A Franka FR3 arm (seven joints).
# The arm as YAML. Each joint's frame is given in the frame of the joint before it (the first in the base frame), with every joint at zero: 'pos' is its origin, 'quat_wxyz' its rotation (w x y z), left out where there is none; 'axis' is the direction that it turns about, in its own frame. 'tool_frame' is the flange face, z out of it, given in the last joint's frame.
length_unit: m
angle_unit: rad
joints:
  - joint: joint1
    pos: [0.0, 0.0, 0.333]
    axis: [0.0, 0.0, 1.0]
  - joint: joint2
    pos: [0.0, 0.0, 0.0]
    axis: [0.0, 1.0, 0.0]
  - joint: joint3
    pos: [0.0, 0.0, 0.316]
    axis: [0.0, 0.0, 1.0]
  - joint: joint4
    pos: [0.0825, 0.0, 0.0]
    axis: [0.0, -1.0, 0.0]
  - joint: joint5
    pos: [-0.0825, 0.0, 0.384]
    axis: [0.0, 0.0, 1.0]
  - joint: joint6
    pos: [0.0, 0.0, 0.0]
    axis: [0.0, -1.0, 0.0]
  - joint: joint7
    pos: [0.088, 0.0, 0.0]
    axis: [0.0, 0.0, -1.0]
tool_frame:
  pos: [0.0, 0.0, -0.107]
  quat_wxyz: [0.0, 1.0, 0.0, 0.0]
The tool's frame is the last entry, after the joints.
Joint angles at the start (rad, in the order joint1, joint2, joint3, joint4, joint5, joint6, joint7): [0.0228, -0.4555, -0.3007, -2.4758, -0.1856, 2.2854, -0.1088]
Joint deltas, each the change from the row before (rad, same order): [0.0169, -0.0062, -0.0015, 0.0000, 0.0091, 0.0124, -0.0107]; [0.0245, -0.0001, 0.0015, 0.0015, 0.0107, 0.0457, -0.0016]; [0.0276, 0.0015, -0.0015, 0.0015, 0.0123, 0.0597, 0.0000]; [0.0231, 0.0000, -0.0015, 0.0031, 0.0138, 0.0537, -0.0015]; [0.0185, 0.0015, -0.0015, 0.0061, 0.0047, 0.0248, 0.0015]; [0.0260, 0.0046, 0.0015, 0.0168, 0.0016, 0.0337, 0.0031]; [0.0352, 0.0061, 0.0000, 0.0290, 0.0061, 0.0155, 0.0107]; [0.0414, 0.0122, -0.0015, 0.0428, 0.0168, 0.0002, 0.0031]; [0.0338, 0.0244, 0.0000, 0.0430, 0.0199, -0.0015, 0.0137]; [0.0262, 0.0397, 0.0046, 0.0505, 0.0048, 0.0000, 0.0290]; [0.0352, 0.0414, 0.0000, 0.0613, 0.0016, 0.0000, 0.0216]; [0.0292, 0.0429, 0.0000, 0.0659, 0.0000, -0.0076, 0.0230]
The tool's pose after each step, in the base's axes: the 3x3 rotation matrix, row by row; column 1 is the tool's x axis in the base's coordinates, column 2 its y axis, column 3 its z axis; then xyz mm. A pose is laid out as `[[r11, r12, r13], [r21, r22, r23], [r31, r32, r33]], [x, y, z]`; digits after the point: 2 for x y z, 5 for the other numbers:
[[0.96496, -0.03876, 0.25953], [-0.02259, -0.99763, -0.06502], [0.26143, 0.05688, -0.96354]], [415.74, -121.87, 475.06]
[[0.95152, -0.01806, 0.30707], [-0.00058, -0.99838, -0.05694], [0.30760, 0.05400, -0.94998]], [422.49, -111.29, 481.19]
[[0.93096, 0.00006, 0.36511], [0.01816, -0.99877, -0.04613], [0.36466, 0.04957, -0.92982]], [429.95, -100.63, 488.32]
[[0.90801, 0.01396, 0.41871], [0.03097, -0.99895, -0.03387], [0.41779, 0.04372, -0.90749]], [435.91, -91.93, 496.38]
[[0.89483, 0.02538, 0.44568], [0.04148, -0.99879, -0.02640], [0.44448, 0.04210, -0.89480]], [439.99, -85.21, 501.83]
[[0.87243, 0.04463, 0.48671], [0.06169, -0.99791, -0.01907], [0.48484, 0.04666, -0.87336]], [447.03, -74.47, 512.75]
[[0.85181, 0.06234, 0.52013], [0.07527, -0.99716, -0.00375], [0.51841, 0.04235, -0.85408]], [454.93, -60.82, 526.89]
[[0.83344, 0.08653, 0.54580], [0.09002, -0.99573, 0.02041], [0.54524, 0.03212, -0.83767]], [464.38, -45.34, 543.42]
[[0.82332, 0.09596, 0.55940], [0.08777, -0.99527, 0.04155], [0.56074, 0.01489, -0.82786]], [475.17, -31.23, 554.53]
[[0.81715, 0.09494, 0.56855], [0.08242, -0.99545, 0.04778], [0.57050, 0.00782, -0.82126]], [489.31, -16.70, 562.84]
[[0.80445, 0.10555, 0.58457], [0.08942, -0.99439, 0.05649], [0.58726, 0.00683, -0.80937]], [504.40, 0.69, 575.26]
[[0.79436, 0.11025, 0.59735], [0.09195, -0.99388, 0.06116], [0.60044, 0.00634, -0.79964]], [519.16, 16.43, 587.90]

